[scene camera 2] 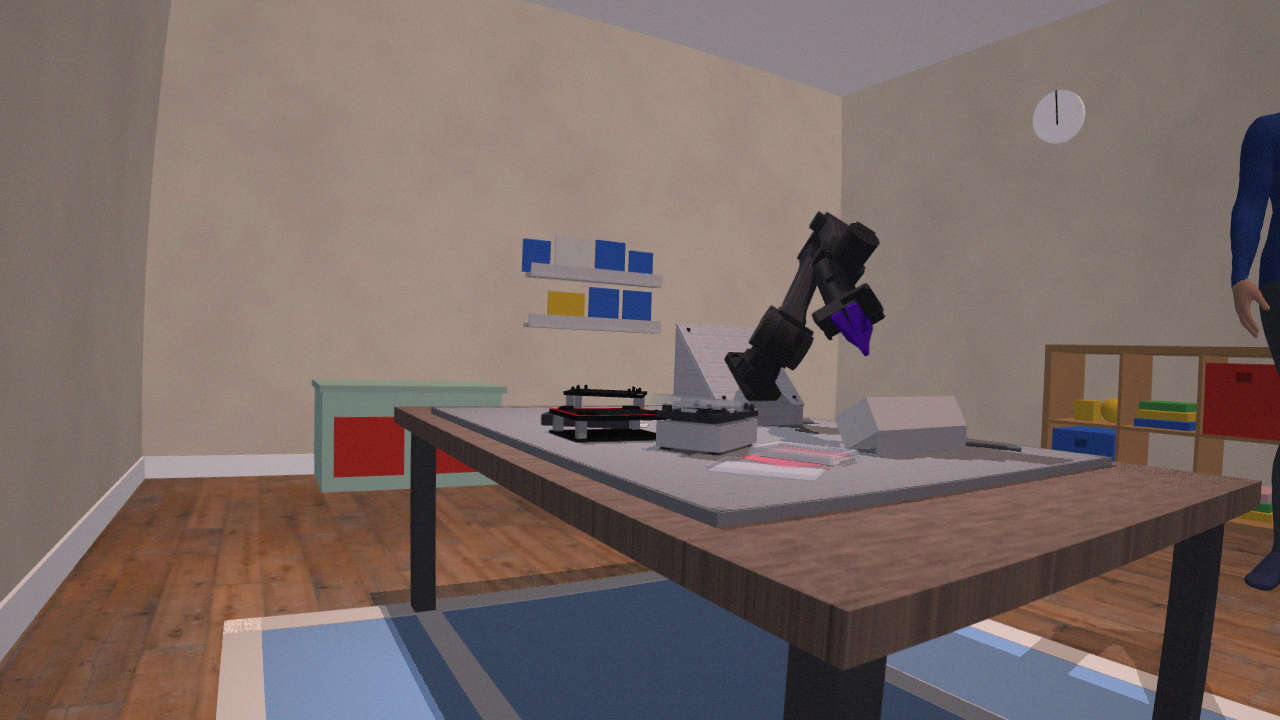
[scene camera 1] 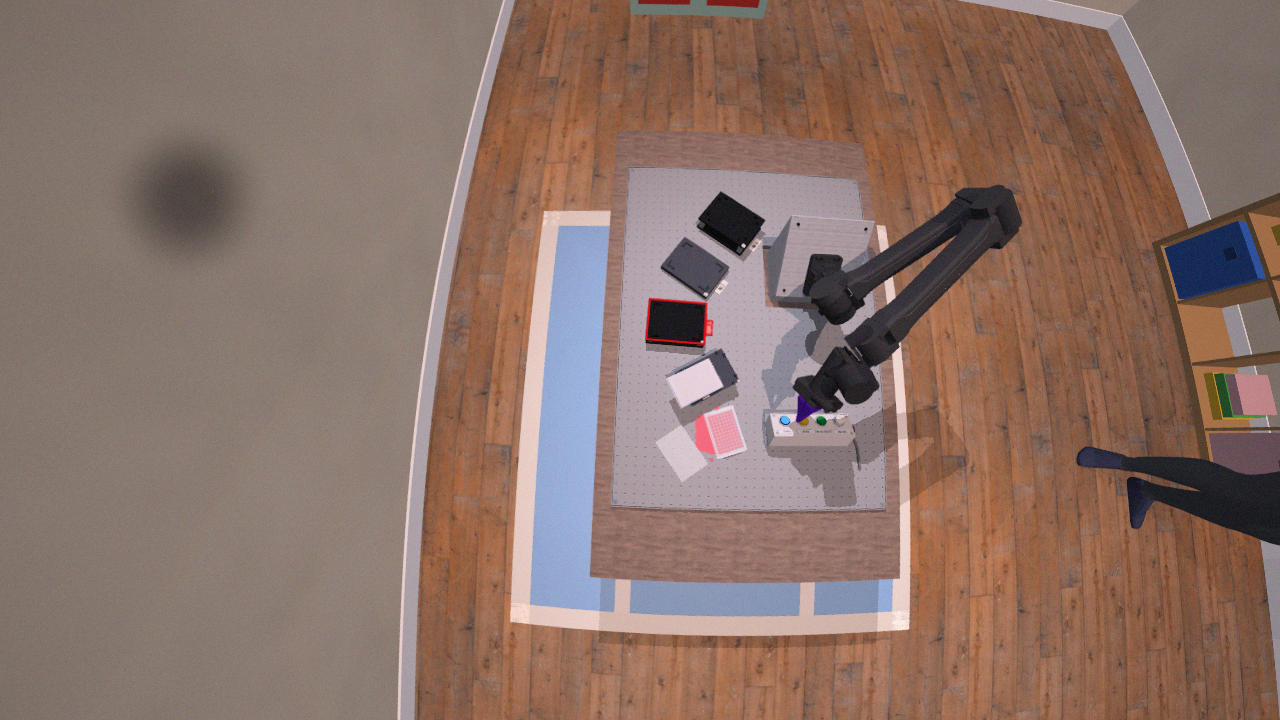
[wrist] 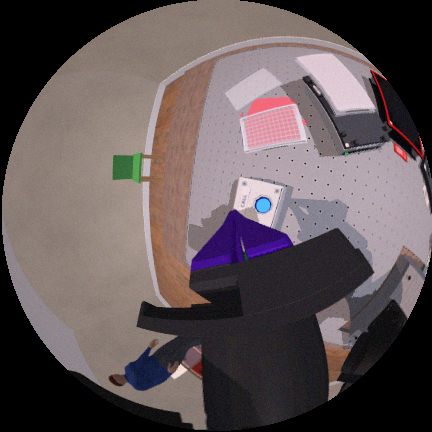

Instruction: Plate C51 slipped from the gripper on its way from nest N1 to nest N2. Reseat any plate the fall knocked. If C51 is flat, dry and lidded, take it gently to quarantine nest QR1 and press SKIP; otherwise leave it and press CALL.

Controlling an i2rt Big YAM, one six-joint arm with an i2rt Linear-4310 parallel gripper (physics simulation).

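Frame: origin at the arm's base, x ahead, y left, z up, level; centimetres.
Seen in the pictures: gripper, fingertip midpoint: (scene camera 2: 865, 353) (scene camera 1: 798, 421) (wrist: 233, 214); arm's base, origin of the base link: (scene camera 2: 750, 378) (scene camera 1: 821, 274).
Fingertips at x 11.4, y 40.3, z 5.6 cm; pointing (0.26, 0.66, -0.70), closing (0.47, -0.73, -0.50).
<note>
Offsets run from my fingertips to a thing's top centre. "spot": to the spot under its first point.
My purple gripper (scene camera 1: 799, 418) (scene camera 2: 864, 351) (wrist: 233, 214) is shut and empty, above the white button box {dx -7.3, dy +1.9, dz -6.3 cm} (scene camera 1: 810, 436) (scene camera 2: 905, 425) (wrist: 259, 187). The bright blue CALL button {dx +0.2, dy -0.2, dz -7.5 cm} (scene camera 1: 785, 420) (wrist: 263, 205) shows beside the fingertips, apart from them in the wrist view. A plate with a pink grid {dx +14.9, dy +2.7, dz -13.2 cm} (scene camera 1: 725, 432) (wrist: 273, 129) lies flat on the board, off any nest, beside a pink spill {dx +17.4, dy +3.3, dz -14.6 cm} (scene camera 1: 704, 431) (wrist: 270, 103). Its likely lid {dx +26.6, dy +8.7, dz -13.9 cm} (scene camera 1: 680, 453) (wrist: 254, 88) lies apart. A white-topped plate {dx +23.9, dy -9.8, dz -6.6 cm} (scene camera 1: 693, 383) (wrist: 336, 82) covers part of a dark-topped nest {spot: dx +15.4, dy -14.8, dz -9.2 cm} (scene camera 1: 726, 365) (wrist: 362, 126). Plate and nest labels are unreadable.
A red-rimmed nest {dx +28.7, dy -27.2, dz -10.1 cm} (scene camera 1: 677, 322) (scene camera 2: 604, 412), a dark grey nest {dx +23.1, dy -44.8, dz -12.1 cm} (scene camera 1: 694, 266) and a black nest {dx +12.3, dy -59.1, dz -8.5 cm} (scene camera 1: 731, 222) stand further along the board. A slanted grey panel (scene camera 1: 810, 259) (scene camera 2: 707, 358) stands by the arm base. A person (scene camera 2: 1263, 223) (wrist: 145, 372) stands beyond the table.
</note>
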